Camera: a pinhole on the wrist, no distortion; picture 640 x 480 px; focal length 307.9 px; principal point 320.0 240.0 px. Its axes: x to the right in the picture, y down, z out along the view. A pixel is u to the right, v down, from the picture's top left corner.
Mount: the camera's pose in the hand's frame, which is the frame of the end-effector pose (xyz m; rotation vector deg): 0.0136 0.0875 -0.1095 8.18 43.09 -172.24
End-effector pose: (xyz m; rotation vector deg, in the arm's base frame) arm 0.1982 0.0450 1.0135 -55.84 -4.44 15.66
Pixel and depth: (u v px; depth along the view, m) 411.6 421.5 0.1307
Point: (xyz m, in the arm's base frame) 0.1833 -0.0136 1.0311
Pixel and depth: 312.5 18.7 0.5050
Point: 0.0358 0.5324 1.1593
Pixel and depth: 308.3 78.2 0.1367
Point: 0.1765 0.1278 0.9670
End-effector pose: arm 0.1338 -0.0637 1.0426 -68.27 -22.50 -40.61
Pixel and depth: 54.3 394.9 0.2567
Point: 0.2023 -0.0837 1.3083
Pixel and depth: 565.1 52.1 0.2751
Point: 0.0483 0.2021 0.8874
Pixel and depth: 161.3 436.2 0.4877
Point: 0.0450 -0.0292 1.5522
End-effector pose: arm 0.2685 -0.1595 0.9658 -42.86 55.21 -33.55
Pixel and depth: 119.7 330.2 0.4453
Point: 0.5869 -0.4286 1.0989
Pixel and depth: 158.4 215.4 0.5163
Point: 0.7089 -0.2891 1.0757
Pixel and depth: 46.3 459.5 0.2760
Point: 0.4146 -0.4514 1.0295
